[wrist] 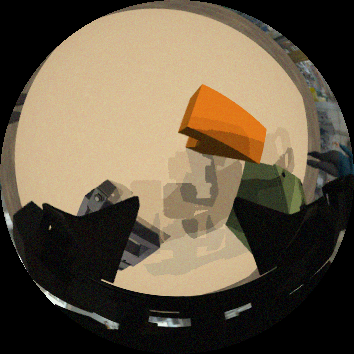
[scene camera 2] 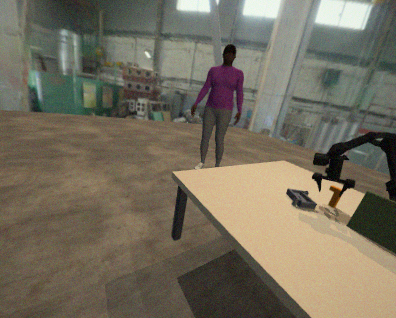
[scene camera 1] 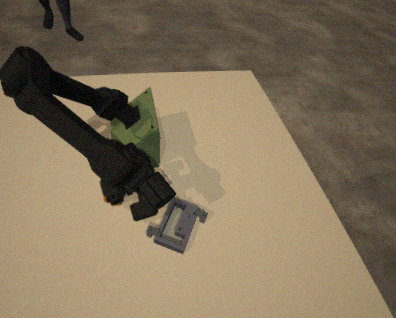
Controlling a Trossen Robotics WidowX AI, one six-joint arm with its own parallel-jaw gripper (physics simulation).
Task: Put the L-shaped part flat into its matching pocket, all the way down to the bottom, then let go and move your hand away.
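Places are measured from the arm's base along level axes (x ahead, y right, z down), in centimetres.
Pixels of known places: gripper, fingertip midpoint: (wrist: 188, 202) (scene camera 2: 329, 194) (scene camera 1: 135, 193); arm's base, origin of the base link: (scene camera 2: 395, 212) (scene camera 1: 132, 117).
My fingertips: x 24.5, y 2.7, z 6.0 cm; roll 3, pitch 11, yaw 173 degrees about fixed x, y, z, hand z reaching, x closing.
Observation:
For each thing: its top centre in the pictures, then the offset to it from my fingertips. Level surfaces: height alone.
- orange L-shaped part, middle of its top: (wrist: 237, 125) (scene camera 2: 337, 188) dx -1.3, dy +6.5, dz -3.0 cm
- grey-purple fixture with the pocket, middle of its top: (wrist: 108, 245) (scene camera 1: 178, 221) (scene camera 2: 302, 193) dx +9.7, dy -10.4, dz +3.1 cm
- table, its level: dz +7.9 cm
The orange L-shaped part (scene camera 2: 335, 197) (wrist: 225, 120) stands upright on the table, its short arm at the top; in scene camera 1 small bits of the part (scene camera 1: 106, 199) show beside the gripper. The grey-purple fixture with the pocket (scene camera 1: 189, 220) (scene camera 2: 301, 199) (wrist: 142, 245) lies on the table, apart from the part; a finger partly hides it in the wrist view. My gripper (scene camera 1: 128, 204) (scene camera 2: 333, 188) (wrist: 188, 202) is wide open and empty, pointing down near the top of the part. In the wrist view the part lies beyond the fingertips, above the gap between them.
A green slanted block (scene camera 1: 155, 142) (scene camera 2: 375, 220) (wrist: 265, 185) stands on the table (scene camera 1: 280, 240) (scene camera 2: 260, 215) (wrist: 100, 100) near the arm, partly behind a finger in the wrist view. A person in a purple top (scene camera 2: 223, 87) stands beyond the table.

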